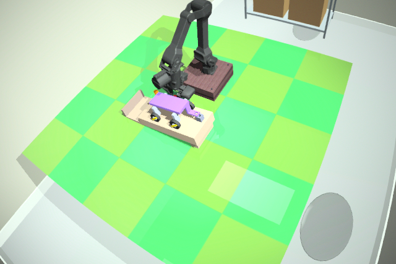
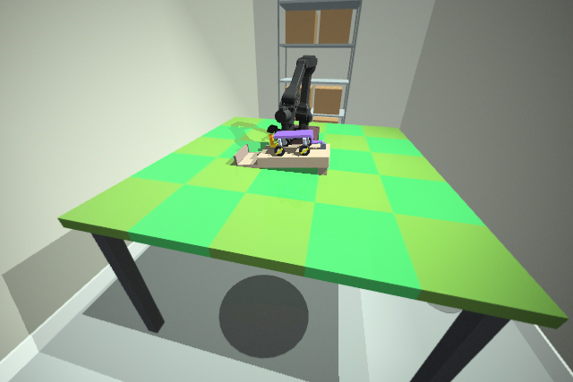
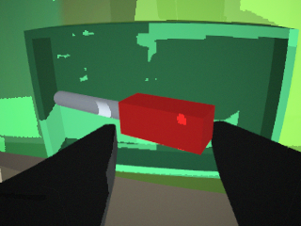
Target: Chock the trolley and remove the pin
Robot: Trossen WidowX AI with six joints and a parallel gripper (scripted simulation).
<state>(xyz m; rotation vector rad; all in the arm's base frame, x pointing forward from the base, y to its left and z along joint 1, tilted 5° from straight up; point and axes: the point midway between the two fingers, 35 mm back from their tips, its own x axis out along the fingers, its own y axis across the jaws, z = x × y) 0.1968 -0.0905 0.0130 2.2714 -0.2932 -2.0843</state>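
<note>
Now: the purple trolley 12 cm ahead of my gripper tip, 7 cm to the left of it and 8 cm above it. From my gripper tip the other things lie so: raised end wall (10 cm ahead, 19 cm to the right); then beige ramp (13 cm ahead, 7 cm to the left, 2 cm above); then stop pin (1 cm behind, 2 cm to the right, 1 cm below).
</note>
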